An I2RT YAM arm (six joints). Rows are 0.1 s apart.
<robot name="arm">
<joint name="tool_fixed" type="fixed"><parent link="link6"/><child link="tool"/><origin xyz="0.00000 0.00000 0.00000" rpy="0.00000 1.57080 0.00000"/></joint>
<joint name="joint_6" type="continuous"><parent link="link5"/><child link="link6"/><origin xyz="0.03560 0.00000 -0.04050"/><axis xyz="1 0 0"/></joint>
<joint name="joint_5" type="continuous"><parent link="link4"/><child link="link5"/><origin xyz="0.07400 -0.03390 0.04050"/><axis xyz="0 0 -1"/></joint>
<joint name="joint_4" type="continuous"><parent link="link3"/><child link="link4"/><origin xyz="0.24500 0.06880 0.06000"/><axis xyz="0 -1 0"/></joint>
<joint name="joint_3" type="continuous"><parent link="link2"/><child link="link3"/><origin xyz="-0.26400 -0.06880 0.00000"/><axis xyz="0 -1 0"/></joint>
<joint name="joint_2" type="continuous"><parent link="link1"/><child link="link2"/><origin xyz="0.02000 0.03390 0.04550"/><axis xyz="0 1 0"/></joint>
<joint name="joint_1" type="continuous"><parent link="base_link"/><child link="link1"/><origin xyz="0.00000 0.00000 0.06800"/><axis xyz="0 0 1"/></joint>
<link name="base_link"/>
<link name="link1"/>
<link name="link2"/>
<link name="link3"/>
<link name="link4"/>
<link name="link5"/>
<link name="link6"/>
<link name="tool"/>
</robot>
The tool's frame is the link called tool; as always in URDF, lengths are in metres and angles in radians. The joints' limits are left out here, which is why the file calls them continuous.
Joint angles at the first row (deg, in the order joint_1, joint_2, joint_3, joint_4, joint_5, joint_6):
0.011, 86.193, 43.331, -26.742, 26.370, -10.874
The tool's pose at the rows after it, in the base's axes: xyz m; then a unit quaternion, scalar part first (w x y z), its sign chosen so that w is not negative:
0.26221 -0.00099 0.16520 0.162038 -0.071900 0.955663 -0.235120
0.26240 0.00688 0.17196 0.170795 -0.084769 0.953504 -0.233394
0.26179 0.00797 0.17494 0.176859 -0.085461 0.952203 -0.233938
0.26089 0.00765 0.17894 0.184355 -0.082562 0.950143 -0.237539
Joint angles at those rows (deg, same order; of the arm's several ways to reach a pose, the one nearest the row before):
3.246, 85.275, 45.038, -28.907, 26.414, -10.305
4.971, 84.401, 45.845, -29.955, 26.501, -10.307
5.234, 83.745, 45.888, -29.976, 26.611, -10.328
5.236, 82.849, 45.910, -29.954, 27.048, -10.326

